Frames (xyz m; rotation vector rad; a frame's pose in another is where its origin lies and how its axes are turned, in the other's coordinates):
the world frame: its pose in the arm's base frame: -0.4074 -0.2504 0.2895 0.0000 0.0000 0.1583
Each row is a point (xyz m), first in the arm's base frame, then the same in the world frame.
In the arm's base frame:
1: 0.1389 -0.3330 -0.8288
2: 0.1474 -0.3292 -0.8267
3: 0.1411 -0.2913 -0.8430
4: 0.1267 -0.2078 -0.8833
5: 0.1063 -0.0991 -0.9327
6: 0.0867 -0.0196 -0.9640
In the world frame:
1: 0.5264 -0.1677 -1.1183
2: 0.5354 -0.1653 -1.1162
3: 0.5352 -0.1269 -1.1325
4: 0.5341 -0.0421 -1.1728
5: 0.5311 0.0684 -1.2222
6: 0.5243 0.1500 -1.2535

